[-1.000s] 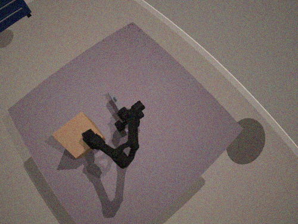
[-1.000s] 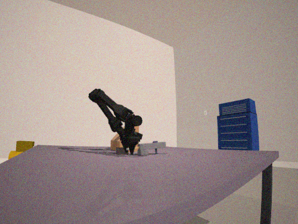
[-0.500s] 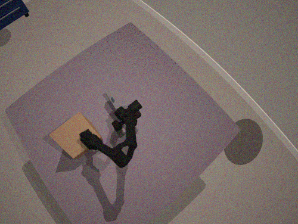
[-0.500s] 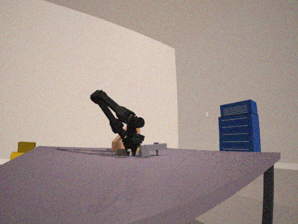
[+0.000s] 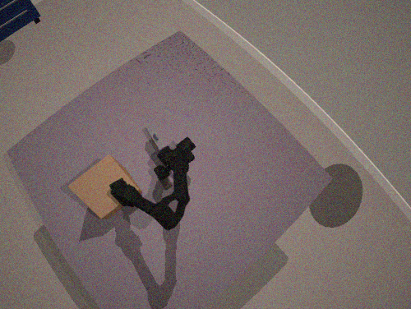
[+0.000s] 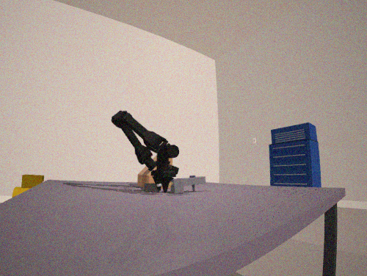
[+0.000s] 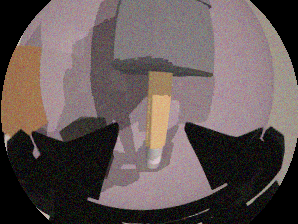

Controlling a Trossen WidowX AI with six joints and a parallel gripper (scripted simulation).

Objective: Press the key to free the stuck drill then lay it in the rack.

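My gripper tip is now 40 mm to the right of the drill and 40 mm below it.
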